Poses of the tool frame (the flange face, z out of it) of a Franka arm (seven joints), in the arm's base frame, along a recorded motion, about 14 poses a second.
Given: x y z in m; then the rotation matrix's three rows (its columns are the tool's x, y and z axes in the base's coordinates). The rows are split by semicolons.
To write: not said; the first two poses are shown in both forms.
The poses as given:
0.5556, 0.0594, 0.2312; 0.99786, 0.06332, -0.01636; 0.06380, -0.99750, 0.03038; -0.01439, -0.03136, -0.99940
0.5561, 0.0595, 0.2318; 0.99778, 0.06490, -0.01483; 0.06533, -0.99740, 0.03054; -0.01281, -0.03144, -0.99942
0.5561, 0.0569, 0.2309; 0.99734, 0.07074, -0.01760; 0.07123, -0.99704, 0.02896; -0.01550, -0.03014, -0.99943
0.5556, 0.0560, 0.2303; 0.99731, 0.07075, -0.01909; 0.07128, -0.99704, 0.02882; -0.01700, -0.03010, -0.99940
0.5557, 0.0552, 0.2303; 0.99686, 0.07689, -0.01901; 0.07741, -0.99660, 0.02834; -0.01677, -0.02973, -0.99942
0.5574, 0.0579, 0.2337; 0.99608, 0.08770, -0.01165; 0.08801, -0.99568, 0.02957; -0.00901, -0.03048, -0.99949
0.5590, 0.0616, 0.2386; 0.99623, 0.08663, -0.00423; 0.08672, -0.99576, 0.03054; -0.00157, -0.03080, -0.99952
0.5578, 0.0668, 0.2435; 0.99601, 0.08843, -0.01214; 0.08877, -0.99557, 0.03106; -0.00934, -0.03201, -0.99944
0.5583, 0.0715, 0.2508; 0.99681, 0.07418, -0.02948; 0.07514, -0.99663, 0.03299; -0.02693, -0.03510, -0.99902
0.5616, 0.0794, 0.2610; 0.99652, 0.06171, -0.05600; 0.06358, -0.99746, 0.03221; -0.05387, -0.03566, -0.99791
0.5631, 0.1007, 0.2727; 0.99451, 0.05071, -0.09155; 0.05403, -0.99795, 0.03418; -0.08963, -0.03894, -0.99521
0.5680, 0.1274, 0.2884; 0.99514, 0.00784, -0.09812; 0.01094, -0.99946, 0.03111; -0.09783, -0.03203, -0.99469
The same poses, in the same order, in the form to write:
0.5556, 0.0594, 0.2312, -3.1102, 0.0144, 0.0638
0.5561, 0.0595, 0.2318, -3.1101, 0.0128, 0.0654
0.5561, 0.0569, 0.2309, -3.1114, 0.0155, 0.0713
0.5556, 0.0560, 0.2303, -3.1115, 0.0170, 0.0714
0.5557, 0.0552, 0.2303, -3.1119, 0.0168, 0.0775
0.5574, 0.0579, 0.2337, -3.1111, 0.0090, 0.0881
0.5590, 0.0616, 0.2386, -3.1108, 0.0016, 0.0868
0.5578, 0.0668, 0.2435, -3.1096, 0.0093, 0.0889
0.5583, 0.0715, 0.2508, -3.1065, 0.0269, 0.0752
0.5616, 0.0794, 0.2610, -3.1059, 0.0539, 0.0637
0.5631, 0.1007, 0.2727, -3.1025, 0.0898, 0.0543
0.5680, 0.1274, 0.2884, -3.1094, 0.0980, 0.0110

